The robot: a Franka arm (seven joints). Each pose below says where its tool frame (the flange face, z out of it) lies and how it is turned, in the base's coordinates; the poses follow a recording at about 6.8 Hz.
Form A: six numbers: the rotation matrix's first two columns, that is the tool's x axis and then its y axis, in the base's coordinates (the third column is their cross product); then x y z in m.
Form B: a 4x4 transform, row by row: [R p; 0 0 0 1], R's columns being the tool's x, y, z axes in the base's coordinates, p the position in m. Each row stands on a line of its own. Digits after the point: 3 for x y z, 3 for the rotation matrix.
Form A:
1: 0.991 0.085 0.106 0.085 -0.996 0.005 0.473 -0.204 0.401
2: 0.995 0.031 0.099 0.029 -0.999 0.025 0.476 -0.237 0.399
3: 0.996 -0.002 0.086 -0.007 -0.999 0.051 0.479 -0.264 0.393
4: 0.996 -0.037 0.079 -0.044 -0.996 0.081 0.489 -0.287 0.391
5: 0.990 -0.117 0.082 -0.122 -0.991 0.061 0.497 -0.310 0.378
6: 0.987 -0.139 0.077 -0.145 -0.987 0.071 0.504 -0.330 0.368
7: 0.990 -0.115 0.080 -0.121 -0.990 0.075 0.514 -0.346 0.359
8: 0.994 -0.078 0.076 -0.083 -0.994 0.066 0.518 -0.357 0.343
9: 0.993 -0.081 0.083 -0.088 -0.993 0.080 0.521 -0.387 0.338
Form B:
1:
0.991 0.085 0.106 0.473
0.085 -0.996 0.004 -0.204
0.106 0.005 -0.994 0.401
0 0 0 1

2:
0.995 0.029 0.100 0.476
0.031 -0.999 -0.022 -0.237
0.099 0.025 -0.995 0.399
0 0 0 1

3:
0.996 -0.007 0.086 0.479
-0.002 -0.999 -0.051 -0.264
0.086 0.051 -0.995 0.393
0 0 0 1

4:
0.996 -0.044 0.076 0.489
-0.037 -0.996 -0.084 -0.287
0.079 0.081 -0.994 0.391
0 0 0 1

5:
0.990 -0.122 0.074 0.497
-0.117 -0.991 -0.070 -0.310
0.082 0.061 -0.995 0.378
0 0 0 1

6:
0.987 -0.145 0.066 0.504
-0.139 -0.987 -0.081 -0.330
0.077 0.071 -0.994 0.368
0 0 0 1

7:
0.990 -0.121 0.071 0.514
-0.115 -0.990 -0.084 -0.346
0.080 0.075 -0.994 0.359
0 0 0 1

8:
0.994 -0.083 0.070 0.518
-0.078 -0.994 -0.072 -0.357
0.076 0.066 -0.995 0.343
0 0 0 1

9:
0.993 -0.088 0.076 0.521
-0.081 -0.993 -0.087 -0.387
0.083 0.080 -0.993 0.338
0 0 0 1

